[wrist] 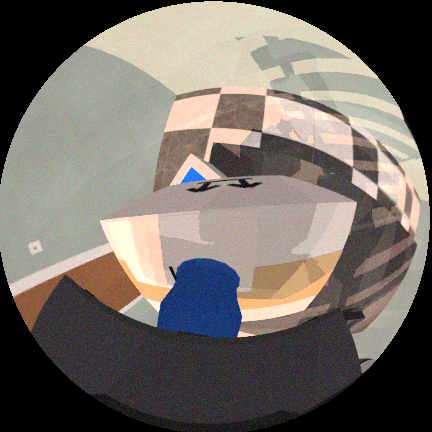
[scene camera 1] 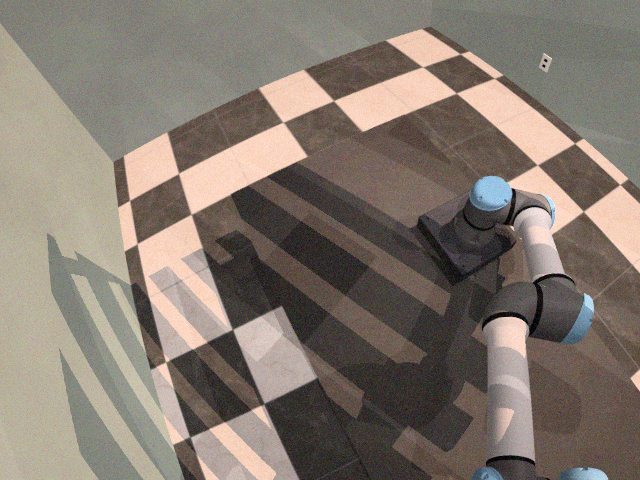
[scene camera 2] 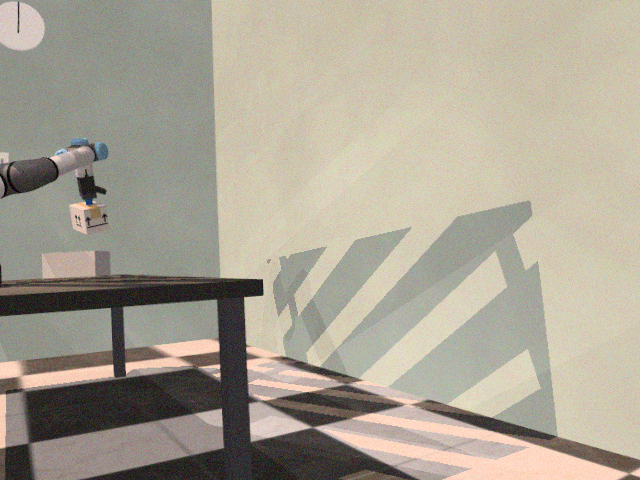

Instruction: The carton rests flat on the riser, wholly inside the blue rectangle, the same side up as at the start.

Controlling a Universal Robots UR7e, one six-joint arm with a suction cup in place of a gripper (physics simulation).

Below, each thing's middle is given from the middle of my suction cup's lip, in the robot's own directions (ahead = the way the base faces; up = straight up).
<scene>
My suction cup is 70 mm above the white carton [scene camera 2: 88, 219] and 10 mm to the right of it. Also, from my suction cup: white riser [scene camera 2: 82, 263] 290 mm below, 150 mm to the left, 40 mm behind.
</scene>
